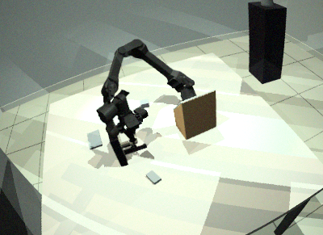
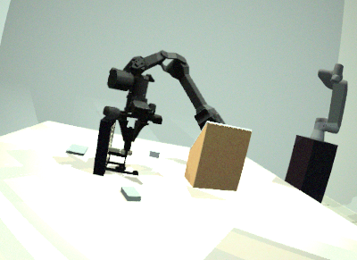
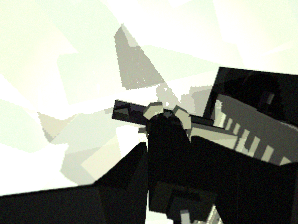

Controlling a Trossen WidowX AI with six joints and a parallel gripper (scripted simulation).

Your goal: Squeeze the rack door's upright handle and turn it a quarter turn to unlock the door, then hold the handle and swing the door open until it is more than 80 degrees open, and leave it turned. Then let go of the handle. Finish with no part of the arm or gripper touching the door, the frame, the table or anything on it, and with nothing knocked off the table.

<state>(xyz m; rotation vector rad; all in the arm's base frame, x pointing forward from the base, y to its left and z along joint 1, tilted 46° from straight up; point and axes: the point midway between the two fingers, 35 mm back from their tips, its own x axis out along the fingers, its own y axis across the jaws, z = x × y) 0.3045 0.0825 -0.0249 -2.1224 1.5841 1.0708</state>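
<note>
The handle is 10 mm to the right of my gripper tip and 20 mm below it. Round my gripper tip: grey flat plate: 210 mm ahead, 170 mm to the right, 110 mm below.
</note>
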